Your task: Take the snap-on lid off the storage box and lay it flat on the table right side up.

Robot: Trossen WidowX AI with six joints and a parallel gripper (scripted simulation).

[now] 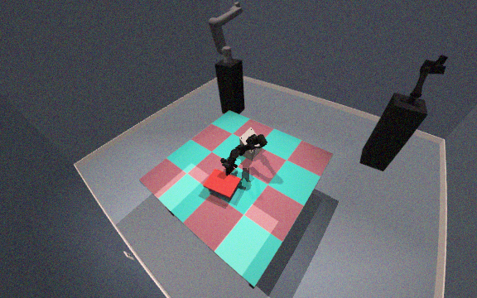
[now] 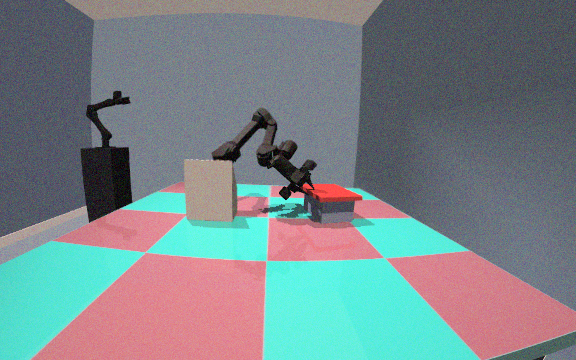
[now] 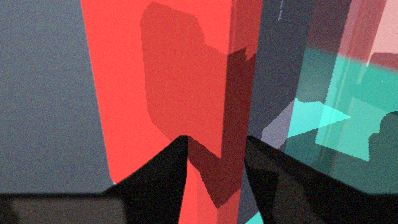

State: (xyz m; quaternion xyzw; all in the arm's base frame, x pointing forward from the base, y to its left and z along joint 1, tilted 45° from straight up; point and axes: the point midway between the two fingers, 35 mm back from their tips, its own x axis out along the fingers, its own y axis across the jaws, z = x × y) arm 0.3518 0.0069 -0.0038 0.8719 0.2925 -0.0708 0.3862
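The red lid lies 80 mm ahead of my gripper tip, 10 mm to the left of it and 10 mm above it. Also, from my gripper tip: grey storage box 80 mm ahead, 50 mm below, 10 mm to the left.
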